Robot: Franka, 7 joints.
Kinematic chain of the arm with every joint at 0, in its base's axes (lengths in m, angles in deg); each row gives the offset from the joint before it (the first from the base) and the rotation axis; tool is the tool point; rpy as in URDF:
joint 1: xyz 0 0 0.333 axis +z
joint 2: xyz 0 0 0 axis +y
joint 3: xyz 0 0 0.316 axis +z
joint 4: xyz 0.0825 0 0 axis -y
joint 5: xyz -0.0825 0 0.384 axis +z
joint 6: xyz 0 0 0 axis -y
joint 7: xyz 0.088 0 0 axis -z
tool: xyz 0 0 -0.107 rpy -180 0 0
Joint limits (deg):
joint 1: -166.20..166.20
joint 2: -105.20..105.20
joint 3: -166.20..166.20
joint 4: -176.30..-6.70
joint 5: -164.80..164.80
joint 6: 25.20..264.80
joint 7: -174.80..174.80
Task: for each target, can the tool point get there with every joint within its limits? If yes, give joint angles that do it. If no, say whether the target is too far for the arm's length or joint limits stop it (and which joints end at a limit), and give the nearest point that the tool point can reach.
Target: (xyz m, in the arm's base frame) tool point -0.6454 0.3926 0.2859
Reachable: yes | joints 124.71 53.48 28.00 -70.14 -123.41 172.06 -43.83
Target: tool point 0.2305 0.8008 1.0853
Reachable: no: too far | nearest point 0.1761 0.6119 0.9079 | short by 0.265 m
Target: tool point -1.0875 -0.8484 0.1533
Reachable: no: too far | nearest point -0.6707 -0.5233 0.2222 | short by 0.533 m
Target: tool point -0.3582 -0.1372 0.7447
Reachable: yes | joints -103.62 -27.19 -40.32 -89.49 2.63 62.41 56.67
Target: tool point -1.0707 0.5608 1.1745
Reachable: no: too far | nearest point -0.6237 0.3267 0.8232 | short by 0.615 m
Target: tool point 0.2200 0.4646 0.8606
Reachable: yes | joints -99.81 -64.96 52.03 -32.53 112.36 222.68 -100.09
